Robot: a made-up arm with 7 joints. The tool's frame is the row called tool.
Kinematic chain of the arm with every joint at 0, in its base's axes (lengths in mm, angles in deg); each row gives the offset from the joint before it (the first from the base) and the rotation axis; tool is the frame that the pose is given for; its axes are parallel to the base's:
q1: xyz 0 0 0 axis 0 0.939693 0.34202
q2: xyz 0 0 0 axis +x
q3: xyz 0 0 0 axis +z
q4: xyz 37.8 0 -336.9 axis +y
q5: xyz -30.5 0 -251.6 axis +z
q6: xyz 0 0 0 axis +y
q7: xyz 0 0 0 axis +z
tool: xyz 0 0 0
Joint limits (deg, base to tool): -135..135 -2.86..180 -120..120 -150..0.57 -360..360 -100..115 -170..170
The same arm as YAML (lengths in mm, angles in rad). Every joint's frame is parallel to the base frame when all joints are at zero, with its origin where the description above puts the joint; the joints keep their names.
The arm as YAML. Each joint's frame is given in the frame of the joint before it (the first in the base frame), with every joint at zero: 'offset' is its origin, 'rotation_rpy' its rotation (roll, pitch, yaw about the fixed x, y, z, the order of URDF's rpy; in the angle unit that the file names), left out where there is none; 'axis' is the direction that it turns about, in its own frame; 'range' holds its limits. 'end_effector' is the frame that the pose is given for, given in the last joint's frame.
length_unit: mm
angle_unit: rad
chain:
  - id: q1
    offset: [0.0, 0.0, 0.0]
    axis: [0.0, 0.9397, 0.342]
    range: [-2.3562, 2.3562]
  - id: q2
    offset: [0.0, 0.0, 0.0]
    axis: "+x"
    range: [-0.0499, 3.1416]
  - id: q3
    offset: [0.0, 0.0, 0.0]
    axis: "+z"
    range: [-2.0944, 2.0944]
  - id: q4
    offset: [37.8, 0.0, -336.9]
    axis: "+y"
    range: [-2.618, 0.0099]
  - id: q5
    offset: [-30.5, 0.0, -251.6]
    axis: "+z"
    range: [-6.2832, 6.2832]
  - id: q6
    offset: [0.0, 0.0, 0.0]
    axis: "+y"
    range: [-1.7453, 2.0071]
  - id: q7
    offset: [0.0, 0.0, 0.0]
    axis: "+z"
    range: [-2.9671, 2.9671]
end_effector:
  offset: [0.0, 0.0, 0.0]

